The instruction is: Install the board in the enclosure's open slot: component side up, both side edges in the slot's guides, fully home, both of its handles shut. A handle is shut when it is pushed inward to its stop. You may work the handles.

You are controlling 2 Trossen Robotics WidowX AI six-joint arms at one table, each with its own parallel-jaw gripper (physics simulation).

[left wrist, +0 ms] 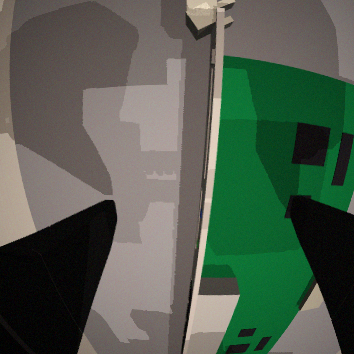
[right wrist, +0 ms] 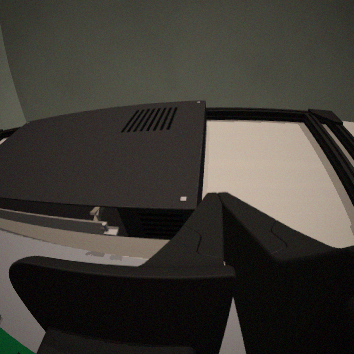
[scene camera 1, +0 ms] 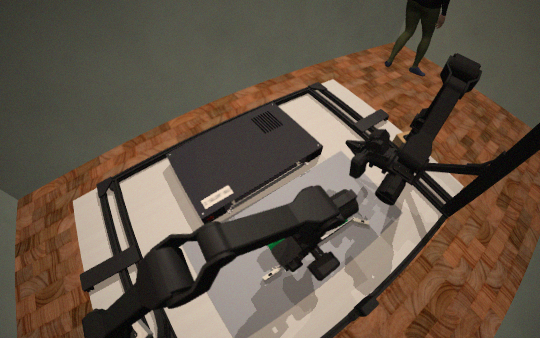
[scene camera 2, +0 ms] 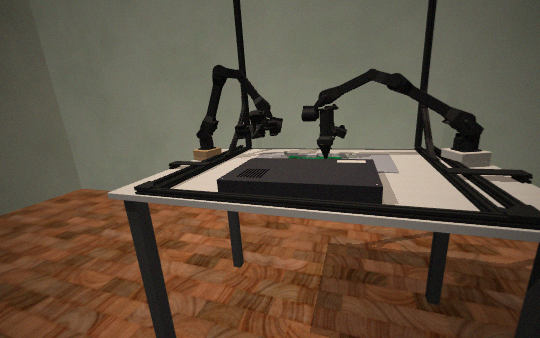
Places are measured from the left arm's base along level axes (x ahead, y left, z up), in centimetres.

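Pixels of known places: left gripper, fingertip midpoint: (left wrist: 206,208) (scene camera 2: 327,156); right gripper, fingertip midpoint: (right wrist: 215,202) (scene camera 1: 346,141) (scene camera 2: 252,137); left arm's base, origin of the base link: (scene camera 1: 120,334) (scene camera 2: 465,150); right arm's base, origin of the base link: (scene camera 2: 207,148).
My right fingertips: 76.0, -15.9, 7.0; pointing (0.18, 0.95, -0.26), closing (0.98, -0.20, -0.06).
Ahead of a thing's pixels: the offset from my right fingertips to its top centre, as dx, dy, dz. "*": to the spot under its first point. Level surfaces: height alone.
The green board (scene camera 1: 275,244) (scene camera 2: 310,157) (left wrist: 250,230) (right wrist: 11,345) lies flat on the grey mat @[dz -11.7] (scene camera 1: 235,300), dark chips upward, outside the enclosure. Its pale front plate faces away from the enclosure. One handle @[-41.5, -2.2, -9.9] (scene camera 1: 271,273) sticks out at its left end and another handle @[-14.9, -15.6, -9.8] (scene camera 1: 361,220) at its right end in scene camera 1. The dark enclosure @[-16.3, +25.9, -6.9] (scene camera 1: 240,150) (scene camera 2: 300,175) (right wrist: 95,165) stands behind it, its front towards the board. My left gripper (scene camera 2: 326,154) (left wrist: 206,208) is open above the board, fingers on either side of the front plate. My right gripper (right wrist: 215,202) is shut and empty, off the table.
A black frame (scene camera 1: 112,225) (scene camera 2: 300,202) runs around the white table top @[dz -11.9] (scene camera 1: 145,200). The right arm (scene camera 1: 435,120) reaches in at the right in scene camera 1. A metal strip with a pale fitting @[* -7.8, +8.2, -8.8] (right wrist: 107,227) shows in the enclosure's front. A person (scene camera 1: 422,30) stands beyond the table.
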